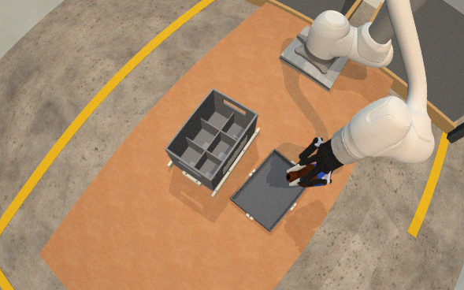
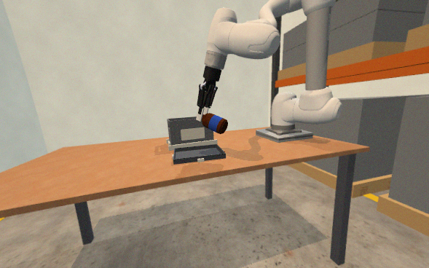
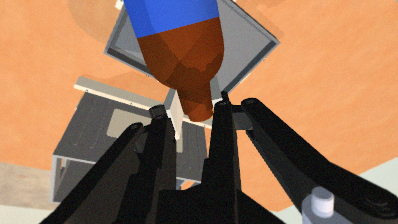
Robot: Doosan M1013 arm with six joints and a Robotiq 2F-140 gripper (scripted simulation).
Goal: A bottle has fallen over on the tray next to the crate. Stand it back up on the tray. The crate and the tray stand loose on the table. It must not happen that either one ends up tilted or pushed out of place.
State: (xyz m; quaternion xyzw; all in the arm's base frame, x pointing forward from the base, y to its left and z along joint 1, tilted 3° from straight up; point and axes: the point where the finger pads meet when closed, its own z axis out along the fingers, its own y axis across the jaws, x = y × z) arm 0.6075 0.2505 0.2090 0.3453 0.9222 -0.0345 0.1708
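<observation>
Now: hand 40 mm above the bottle, 30 mm to the right of it and 30 mm past it. The rest, counted from my hand: grey crate 300 mm to the right, 140 mm below, 60 mm ahead; grey tray 210 mm below, 30 mm to the right, 30 mm ahead.
</observation>
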